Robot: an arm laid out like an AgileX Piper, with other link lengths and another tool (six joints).
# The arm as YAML. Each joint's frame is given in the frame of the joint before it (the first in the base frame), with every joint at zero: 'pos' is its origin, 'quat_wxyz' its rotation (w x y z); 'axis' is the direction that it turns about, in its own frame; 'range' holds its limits. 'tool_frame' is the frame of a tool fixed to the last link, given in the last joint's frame.
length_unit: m
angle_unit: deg
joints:
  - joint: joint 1
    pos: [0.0, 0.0, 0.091]
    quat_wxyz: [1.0, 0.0, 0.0, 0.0]
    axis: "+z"
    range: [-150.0, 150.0]
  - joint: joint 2
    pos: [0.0, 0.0, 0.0]
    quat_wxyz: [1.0, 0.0, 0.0, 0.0]
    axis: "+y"
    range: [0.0, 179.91]
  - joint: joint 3
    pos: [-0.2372, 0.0, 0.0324]
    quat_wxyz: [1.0, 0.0, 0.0, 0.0]
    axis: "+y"
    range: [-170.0, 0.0]
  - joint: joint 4
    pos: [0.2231, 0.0, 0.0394]
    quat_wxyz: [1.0, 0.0, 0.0, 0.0]
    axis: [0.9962, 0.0, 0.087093]
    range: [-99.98, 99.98]
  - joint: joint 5
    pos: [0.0, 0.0, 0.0]
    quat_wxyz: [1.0, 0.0, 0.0, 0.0]
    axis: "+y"
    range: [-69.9, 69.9]
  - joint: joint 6
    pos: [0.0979, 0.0, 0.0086]
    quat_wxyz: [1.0, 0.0, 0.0, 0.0]
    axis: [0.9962, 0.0, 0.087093]
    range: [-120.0, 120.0]
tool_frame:
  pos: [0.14, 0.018, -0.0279]
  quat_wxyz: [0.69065, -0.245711, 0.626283, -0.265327]
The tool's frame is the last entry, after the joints.
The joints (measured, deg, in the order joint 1, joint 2, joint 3, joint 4, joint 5, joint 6), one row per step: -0.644 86.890 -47.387 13.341 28.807 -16.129; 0.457 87.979 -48.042 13.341 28.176 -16.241; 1.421 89.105 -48.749 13.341 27.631 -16.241; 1.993 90.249 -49.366 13.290 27.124 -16.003; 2.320 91.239 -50.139 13.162 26.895 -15.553; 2.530 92.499 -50.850 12.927 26.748 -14.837; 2.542 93.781 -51.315 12.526 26.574 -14.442; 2.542 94.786 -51.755 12.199 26.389 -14.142; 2.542 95.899 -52.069 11.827 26.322 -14.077; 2.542 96.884 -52.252 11.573 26.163 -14.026; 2.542 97.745 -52.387 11.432 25.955 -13.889; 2.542 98.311 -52.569 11.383 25.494 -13.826; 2.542 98.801 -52.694 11.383 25.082 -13.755
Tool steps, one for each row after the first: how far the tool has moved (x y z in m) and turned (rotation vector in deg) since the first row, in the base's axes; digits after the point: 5 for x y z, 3 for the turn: 0.00368 0.00499 -0.00176 -0.135 -0.192 1.080; 0.00728 0.00958 -0.00363 -0.205 -0.305 1.941; 0.01044 0.01230 -0.00611 -0.204 -0.247 2.239; 0.01390 0.01398 -0.00746 -0.132 -0.204 2.202; 0.01624 0.01503 -0.01071 -0.025 0.277 1.892; 0.01720 0.01431 -0.01539 -0.209 0.959 1.764; 0.01856 0.01366 -0.01873 -0.371 1.367 1.665; 0.01835 0.01275 -0.02343 -0.667 2.098 1.826; 0.01793 0.01205 -0.02788 -0.882 2.743 1.915; 0.01768 0.01166 -0.03176 -0.974 3.275 1.851; 0.01940 0.01135 -0.03363 -1.040 3.211 1.754; 0.02074 0.01119 -0.03535 -1.060 3.179 1.627
